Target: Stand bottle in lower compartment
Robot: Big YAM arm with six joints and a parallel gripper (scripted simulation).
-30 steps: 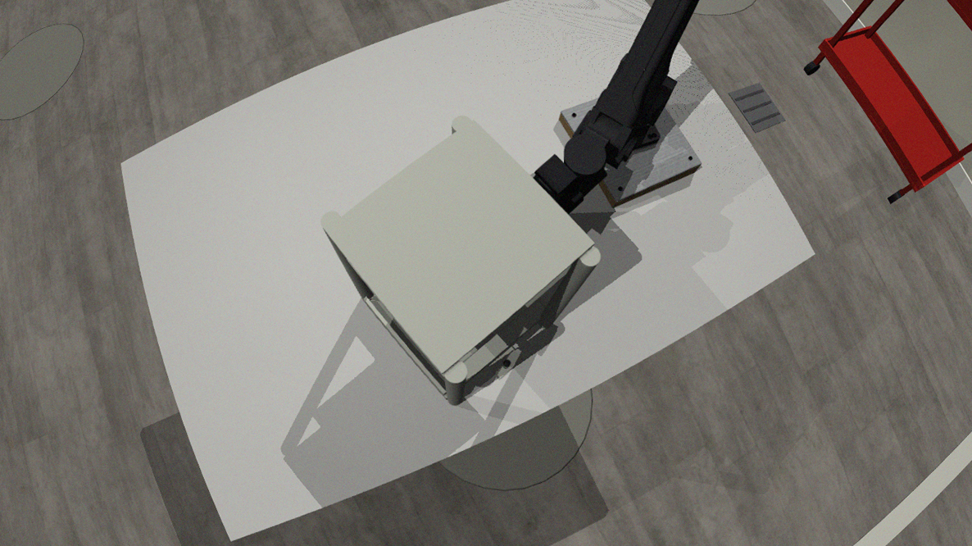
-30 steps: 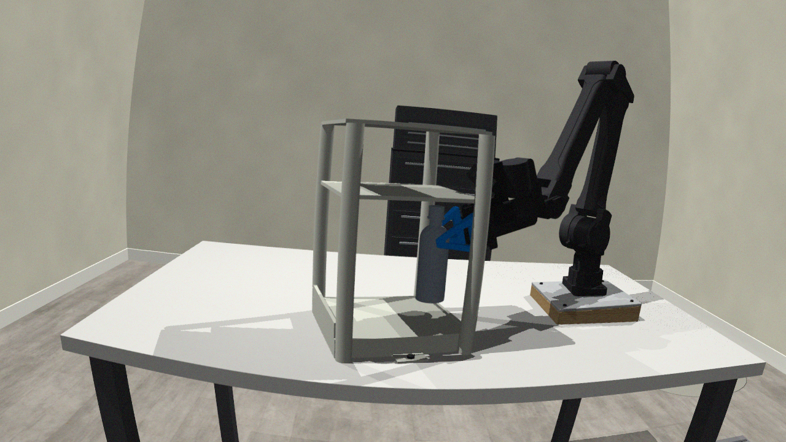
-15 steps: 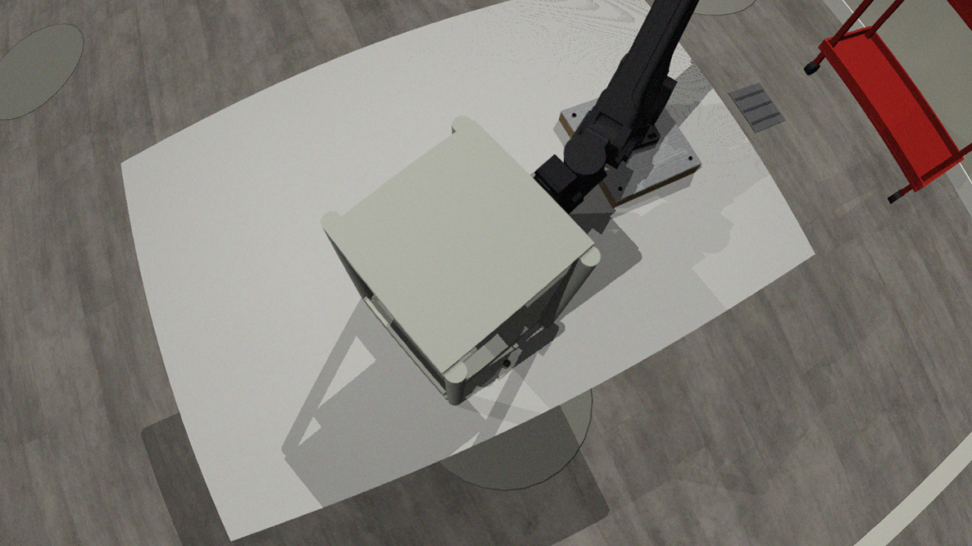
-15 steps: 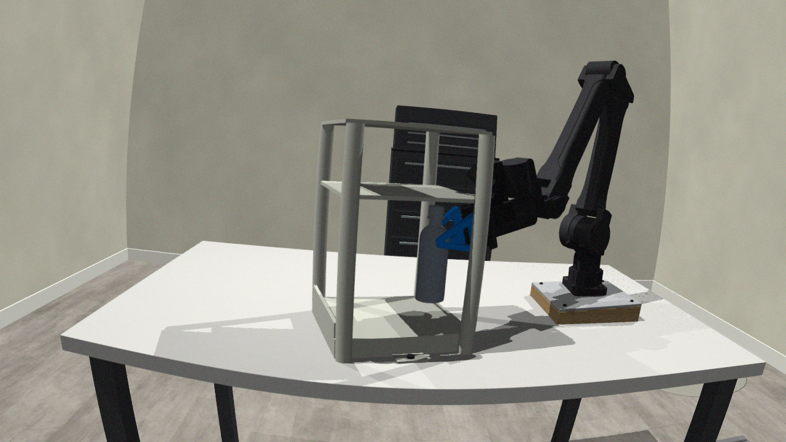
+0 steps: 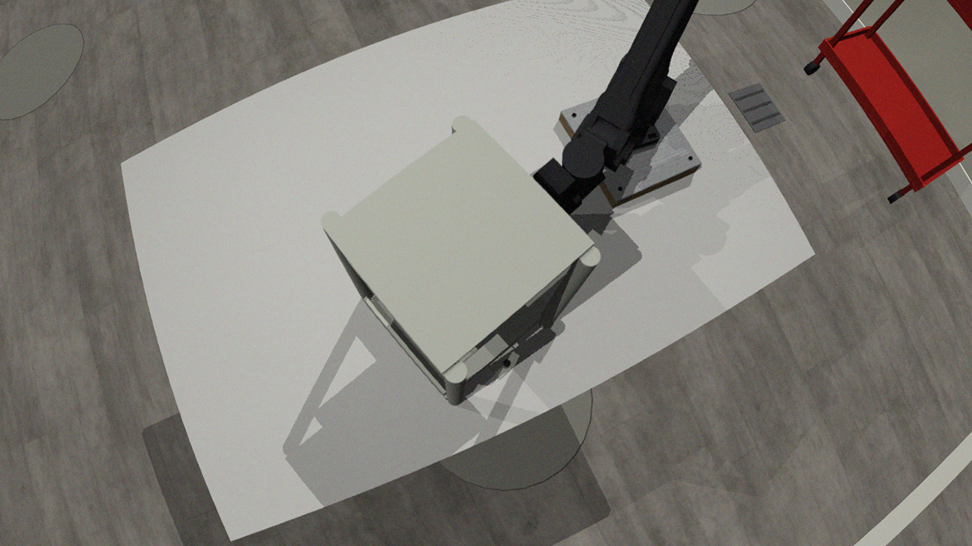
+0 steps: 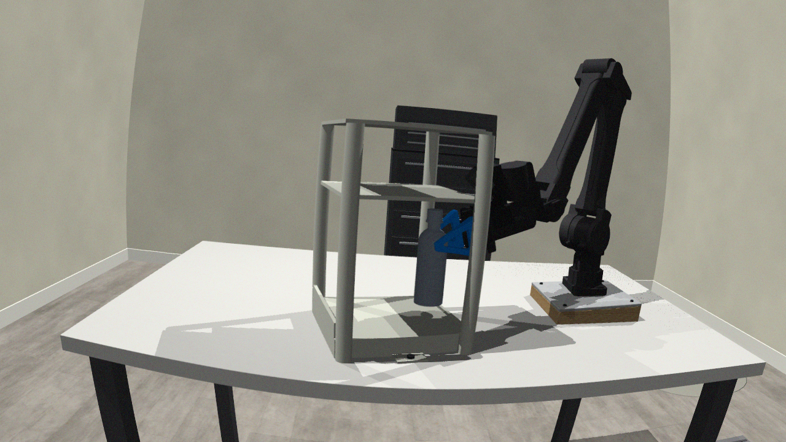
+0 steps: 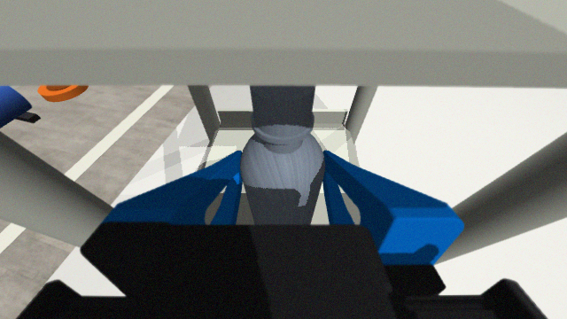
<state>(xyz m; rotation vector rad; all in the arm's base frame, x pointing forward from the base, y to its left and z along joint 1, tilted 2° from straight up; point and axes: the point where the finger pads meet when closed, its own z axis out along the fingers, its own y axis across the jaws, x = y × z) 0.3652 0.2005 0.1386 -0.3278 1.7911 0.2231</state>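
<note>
Now: hand right at the grey bottle. Round my hand: shelving unit (70 mm ahead, 20 mm to the left, 20 mm above).
</note>
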